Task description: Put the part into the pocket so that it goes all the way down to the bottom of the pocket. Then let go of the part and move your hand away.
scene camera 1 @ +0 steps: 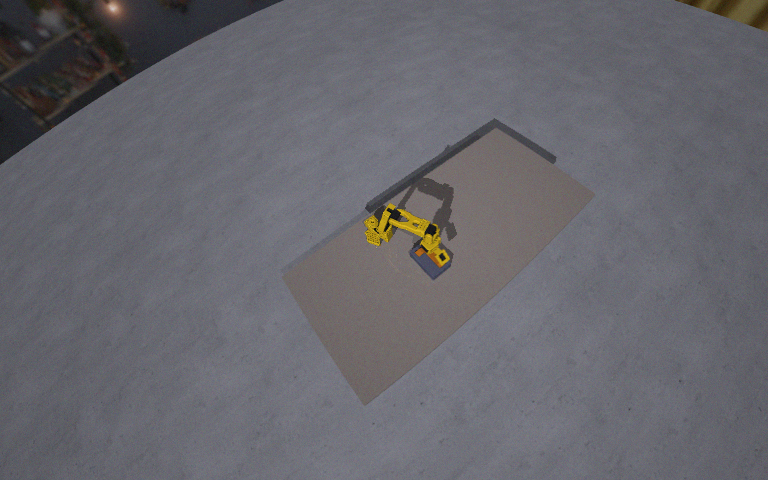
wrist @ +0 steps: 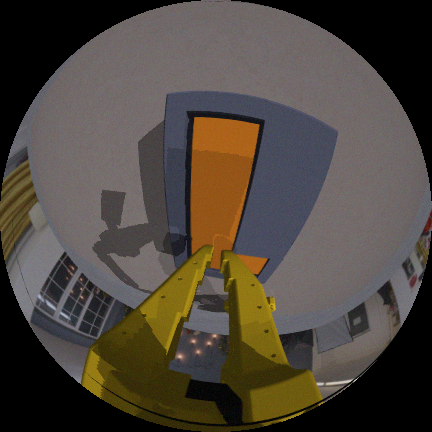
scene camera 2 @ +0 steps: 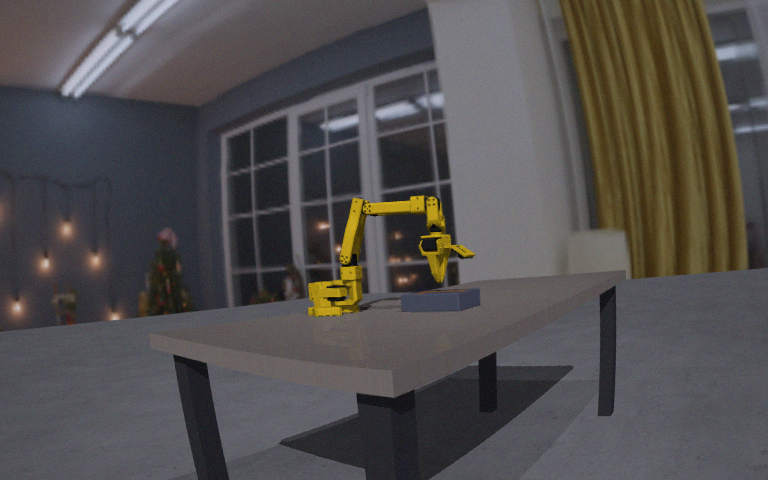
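Pixels of known places: hand at its tool point: (scene camera 1: 431, 251) (wrist: 212, 254) (scene camera 2: 440, 280); arm's base at its link origin: (scene camera 1: 381, 237) (scene camera 2: 340, 313).
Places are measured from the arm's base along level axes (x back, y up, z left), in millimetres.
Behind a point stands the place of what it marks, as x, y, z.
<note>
The orange L-shaped part (scene camera 1: 419, 252) @(-169, 35, 62) (wrist: 220, 185) @(-232, 35, 92) lies in the matching pocket of a blue-grey block (scene camera 1: 426, 268) @(-236, 35, 38) (scene camera 2: 431, 302) @(-216, 19, 35) (wrist: 292, 165) @(-251, 36, 58). A thin dark gap shows around much of its outline. In scene camera 2 a thin orange strip shows along the block's top edge; how deep the part sits cannot be told. My gripper (scene camera 2: 440, 281) (wrist: 218, 250) @(-205, 58, 90) points down above the block, its tips a little clear of it. The jaws are shut with nothing between them. In the wrist view the tips cover some of the part near the L's corner.
The block stands on the beige table (scene camera 1: 362, 339) @(-287, 0, -304) (scene camera 2: 317, 339) @(-226, 0, -297), in front of the yellow arm's base (scene camera 1: 373, 233) @(29, 19, -18) (scene camera 2: 334, 300) @(5, 31, -11). The arm's shadow falls across the table, the block and the part. The table's edges lie some way off around the block.
</note>
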